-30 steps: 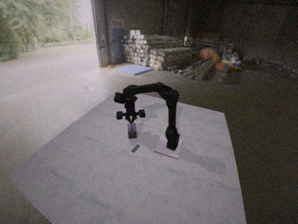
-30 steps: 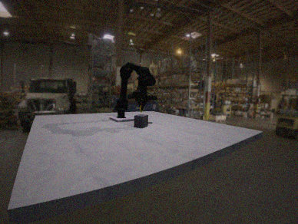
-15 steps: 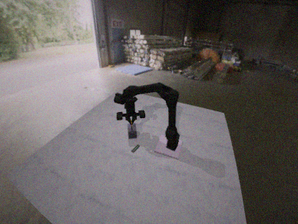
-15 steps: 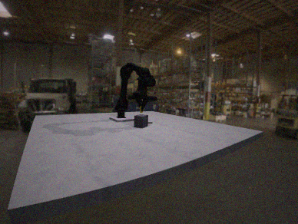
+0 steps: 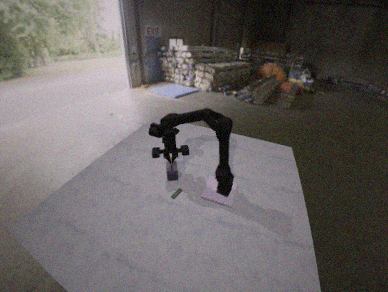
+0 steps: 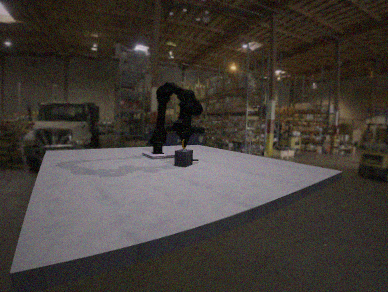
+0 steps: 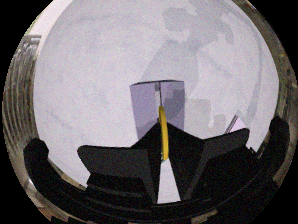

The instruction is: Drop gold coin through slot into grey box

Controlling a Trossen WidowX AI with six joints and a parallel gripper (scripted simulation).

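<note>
Now: the thin gold coin 1 cm above my gripper tip.
</note>
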